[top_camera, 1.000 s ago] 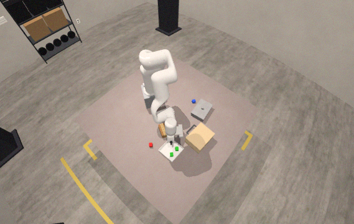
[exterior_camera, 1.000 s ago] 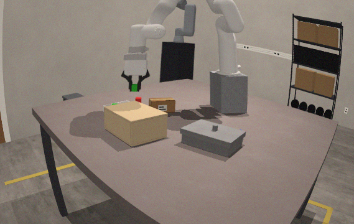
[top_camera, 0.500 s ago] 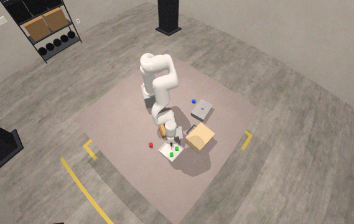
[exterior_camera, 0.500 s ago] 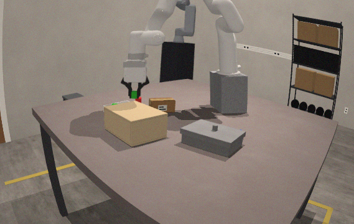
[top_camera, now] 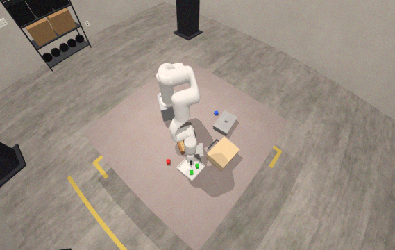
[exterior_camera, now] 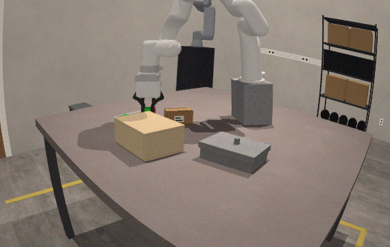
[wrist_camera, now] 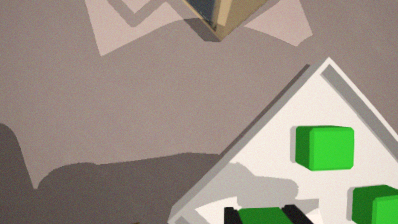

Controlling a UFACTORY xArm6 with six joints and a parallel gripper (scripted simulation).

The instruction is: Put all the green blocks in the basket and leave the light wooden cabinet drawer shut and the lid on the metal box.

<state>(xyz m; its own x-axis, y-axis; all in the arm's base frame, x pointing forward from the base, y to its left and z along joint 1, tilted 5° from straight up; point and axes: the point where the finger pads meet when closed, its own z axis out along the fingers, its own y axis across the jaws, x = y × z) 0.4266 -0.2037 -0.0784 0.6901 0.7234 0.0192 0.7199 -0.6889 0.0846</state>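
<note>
The white basket is 4 cm ahead of my hand, 3 cm to the right of it and 5 cm below it. The rest, counted from my hand: metal box 1 cm behind, 43 cm to the left, 4 cm below; then light wooden cabinet 14 cm ahead, 19 cm to the left, 2 cm below; then grey metal lid 1 cm behind, 43 cm to the left, 1 cm below.
</note>
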